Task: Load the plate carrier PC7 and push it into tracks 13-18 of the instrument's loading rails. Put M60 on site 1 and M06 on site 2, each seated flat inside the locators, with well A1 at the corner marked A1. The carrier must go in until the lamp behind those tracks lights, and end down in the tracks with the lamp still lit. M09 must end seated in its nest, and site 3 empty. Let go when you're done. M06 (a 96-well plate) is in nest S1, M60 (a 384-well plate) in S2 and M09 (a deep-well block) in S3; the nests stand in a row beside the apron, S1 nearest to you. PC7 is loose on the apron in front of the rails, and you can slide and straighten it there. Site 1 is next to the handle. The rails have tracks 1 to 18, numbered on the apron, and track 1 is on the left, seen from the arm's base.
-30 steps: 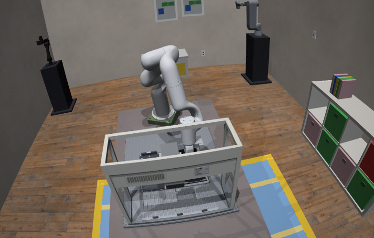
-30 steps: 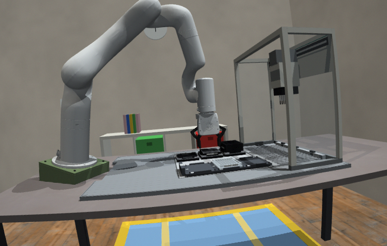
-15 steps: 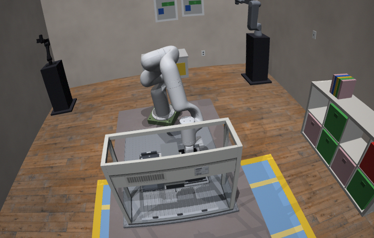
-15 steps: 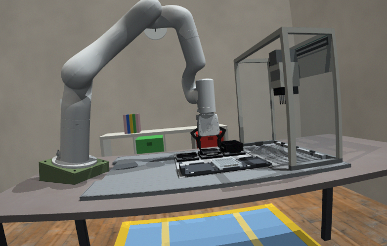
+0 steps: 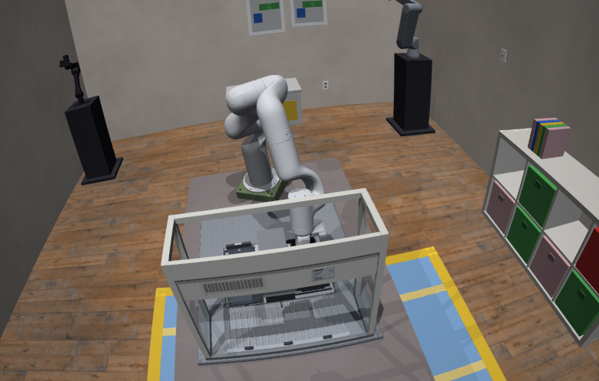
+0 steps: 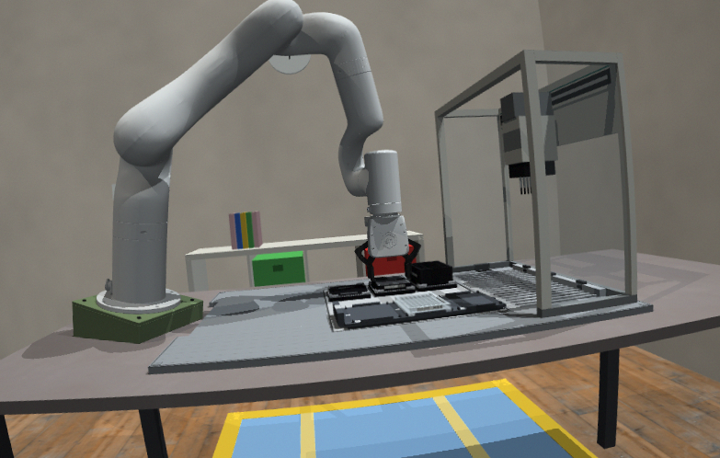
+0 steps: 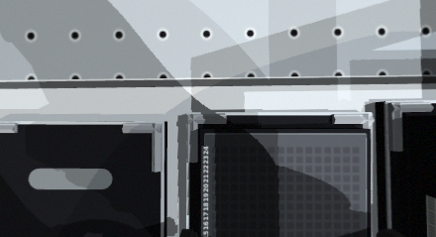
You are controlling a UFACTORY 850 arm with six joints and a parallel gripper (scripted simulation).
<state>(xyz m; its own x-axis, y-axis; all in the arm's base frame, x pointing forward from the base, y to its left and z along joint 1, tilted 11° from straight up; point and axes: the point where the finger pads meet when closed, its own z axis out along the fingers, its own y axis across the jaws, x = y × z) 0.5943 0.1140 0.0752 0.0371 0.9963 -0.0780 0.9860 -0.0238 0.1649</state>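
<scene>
My hand is 30 mm above the nest S2. The rest, counted from my hand: 96-well plate M06: 10 mm ahead, 260 mm to the right, 20 mm below; nest S1: 110 mm behind, 30 mm below; carrier PC7: 260 mm to the right, 20 mm below.
</scene>
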